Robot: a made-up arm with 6 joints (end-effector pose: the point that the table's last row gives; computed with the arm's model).
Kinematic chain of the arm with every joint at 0, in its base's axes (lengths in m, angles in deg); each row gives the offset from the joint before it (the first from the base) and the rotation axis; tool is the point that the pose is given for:
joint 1: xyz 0 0 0.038 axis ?
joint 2: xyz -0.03 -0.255 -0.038 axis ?
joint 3: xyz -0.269 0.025 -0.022 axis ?
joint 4: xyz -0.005 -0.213 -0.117 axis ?
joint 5: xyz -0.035 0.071 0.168 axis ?
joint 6: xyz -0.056 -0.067 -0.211 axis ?
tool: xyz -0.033 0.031 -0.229
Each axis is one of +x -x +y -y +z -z.
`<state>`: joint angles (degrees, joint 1 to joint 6).
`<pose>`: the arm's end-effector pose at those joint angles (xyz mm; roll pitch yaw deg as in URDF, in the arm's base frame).
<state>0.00 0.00 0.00 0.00 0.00 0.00</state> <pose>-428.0 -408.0 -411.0 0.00 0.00 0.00</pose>
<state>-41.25 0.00 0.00 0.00 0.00 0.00</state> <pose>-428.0 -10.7 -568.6 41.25 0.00 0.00</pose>
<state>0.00 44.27 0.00 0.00 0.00 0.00</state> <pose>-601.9 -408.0 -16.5 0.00 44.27 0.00</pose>
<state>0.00 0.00 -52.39 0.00 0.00 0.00</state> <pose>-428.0 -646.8 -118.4 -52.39 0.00 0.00</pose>
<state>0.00 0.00 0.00 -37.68 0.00 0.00</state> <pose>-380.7 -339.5 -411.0 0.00 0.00 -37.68</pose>
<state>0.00 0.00 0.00 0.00 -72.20 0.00</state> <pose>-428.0 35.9 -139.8 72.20 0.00 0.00</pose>
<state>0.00 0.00 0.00 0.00 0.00 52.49</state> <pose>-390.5 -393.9 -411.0 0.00 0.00 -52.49</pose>
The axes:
joint 1: -x
joint 2: +y
joint 3: +x
joint 4: +z
joint 5: -x
joint 6: -z

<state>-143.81 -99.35 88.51 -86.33 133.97 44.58</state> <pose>198.4 794.1 97.9 105.98 55.04 4.81</pose>
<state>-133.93 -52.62 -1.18 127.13 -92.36 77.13</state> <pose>-443.8 939.2 -175.3 88.78 -36.82 32.49</pose>
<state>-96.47 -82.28 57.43 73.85 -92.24 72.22</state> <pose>-19.7 865.0 -206.6 139.54 -73.25 -25.27</pose>
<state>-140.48 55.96 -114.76 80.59 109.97 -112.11</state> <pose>129.1 -191.5 120.9 -178.51 33.61 24.00</pose>
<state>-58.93 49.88 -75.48 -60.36 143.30 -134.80</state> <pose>-81.5 -293.6 424.3 166.47 5.15 -150.82</pose>
